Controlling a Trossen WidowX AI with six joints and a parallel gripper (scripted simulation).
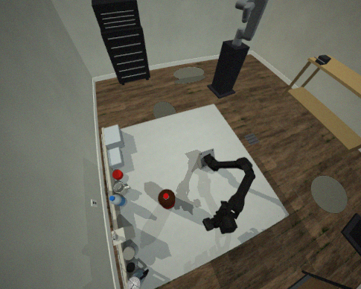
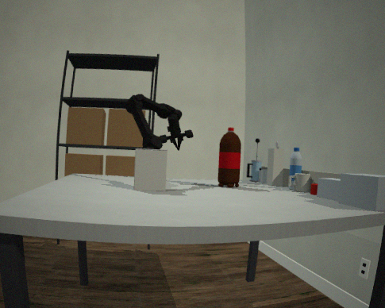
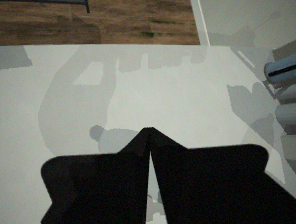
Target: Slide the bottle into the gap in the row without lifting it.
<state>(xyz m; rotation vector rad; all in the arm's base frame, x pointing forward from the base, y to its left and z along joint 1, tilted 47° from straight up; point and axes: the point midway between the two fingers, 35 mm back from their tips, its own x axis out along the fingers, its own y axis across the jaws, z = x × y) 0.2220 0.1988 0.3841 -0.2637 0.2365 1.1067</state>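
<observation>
The brown cola bottle is 200 mm ahead of my hand, 280 mm to the right of it and 60 mm below it. The rest, counted from my hand: french press: 550 mm ahead, 50 mm to the left, 70 mm below; then water bottle: 510 mm ahead, 430 mm to the right, 100 mm below.
</observation>
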